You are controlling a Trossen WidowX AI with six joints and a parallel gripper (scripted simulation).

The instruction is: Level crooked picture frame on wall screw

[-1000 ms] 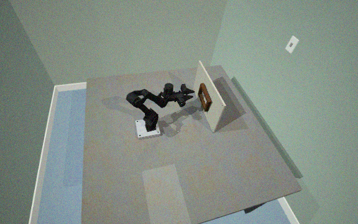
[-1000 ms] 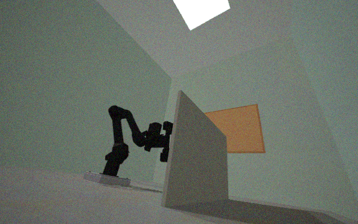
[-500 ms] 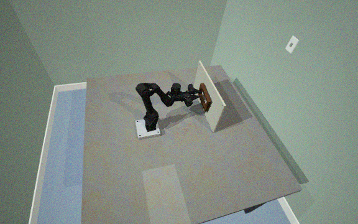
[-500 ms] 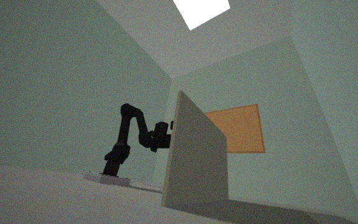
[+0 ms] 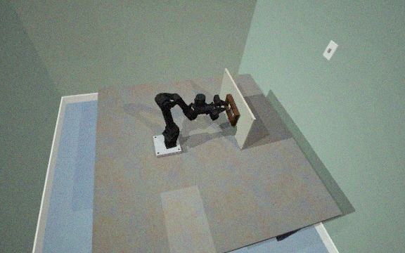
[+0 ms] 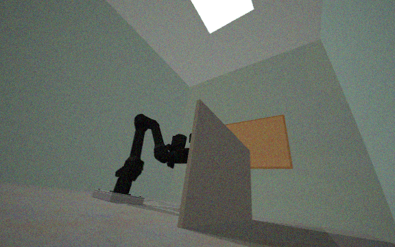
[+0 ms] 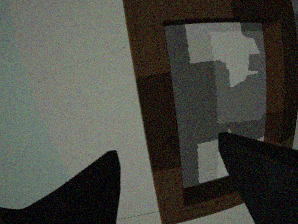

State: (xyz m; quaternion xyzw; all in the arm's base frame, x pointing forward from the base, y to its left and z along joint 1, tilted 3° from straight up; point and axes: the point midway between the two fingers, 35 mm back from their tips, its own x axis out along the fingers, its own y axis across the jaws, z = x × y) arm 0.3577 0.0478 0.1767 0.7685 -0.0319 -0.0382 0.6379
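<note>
The brown wooden picture frame is 50 mm ahead of my gripper tip and 50 mm below it. Round my gripper tip: white wall panel: 60 mm ahead, 20 mm to the left, 50 mm below.
</note>
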